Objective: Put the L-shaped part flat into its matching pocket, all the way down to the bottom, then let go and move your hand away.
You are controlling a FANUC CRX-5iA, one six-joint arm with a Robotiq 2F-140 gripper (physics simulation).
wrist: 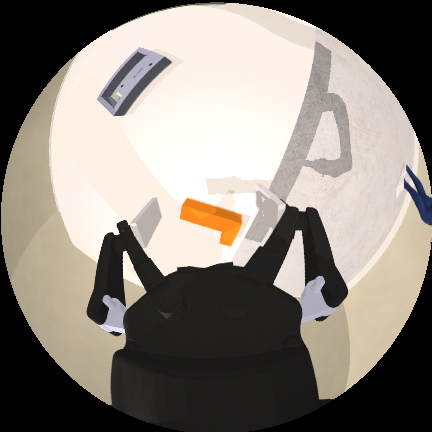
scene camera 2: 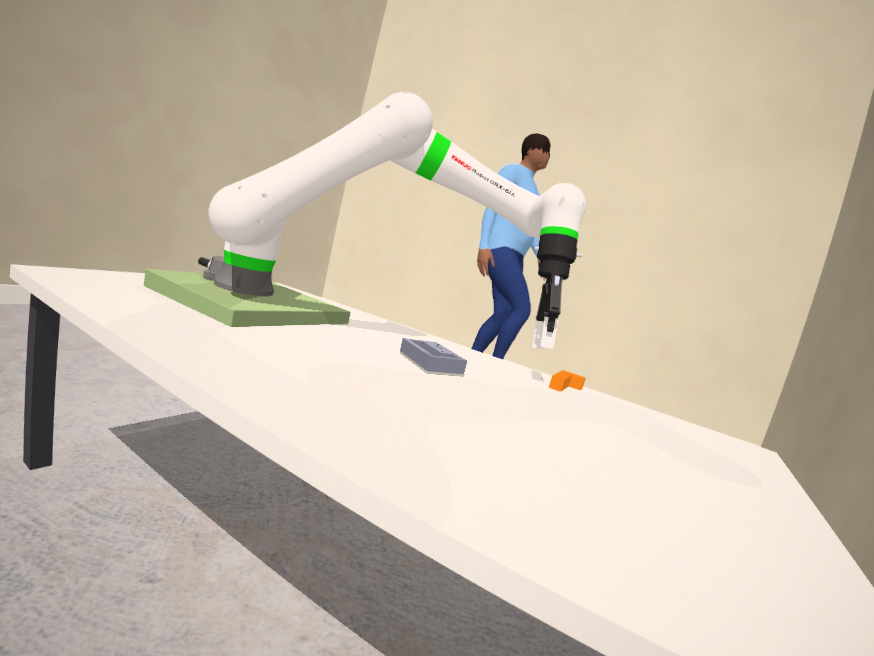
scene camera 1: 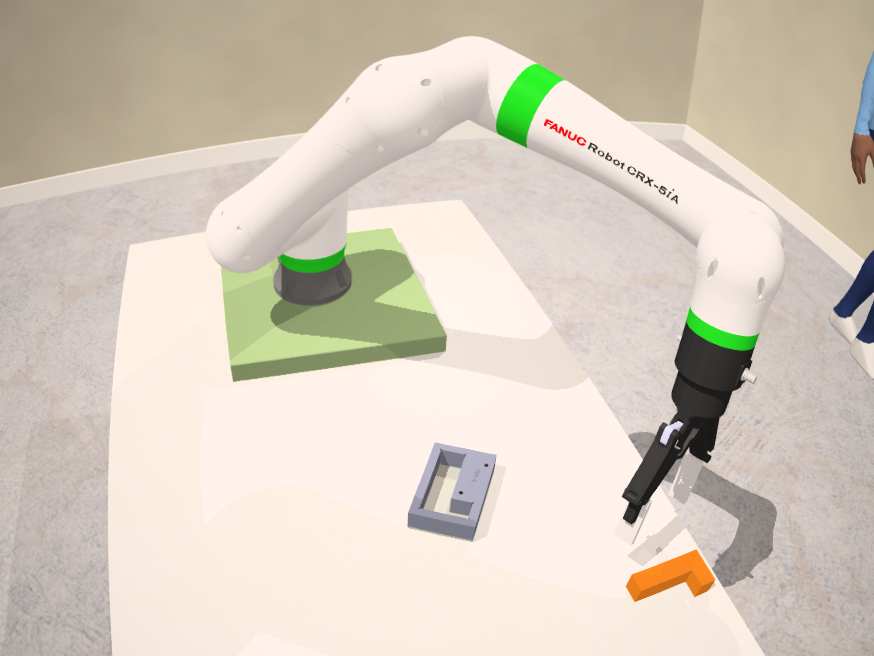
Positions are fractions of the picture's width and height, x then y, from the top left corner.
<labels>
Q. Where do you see a grey block with pocket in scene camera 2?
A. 0.50, 0.55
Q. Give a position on a grey block with pocket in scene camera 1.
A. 0.52, 0.76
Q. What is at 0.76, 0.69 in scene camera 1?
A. My gripper.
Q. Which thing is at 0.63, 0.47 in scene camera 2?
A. My gripper.
</labels>
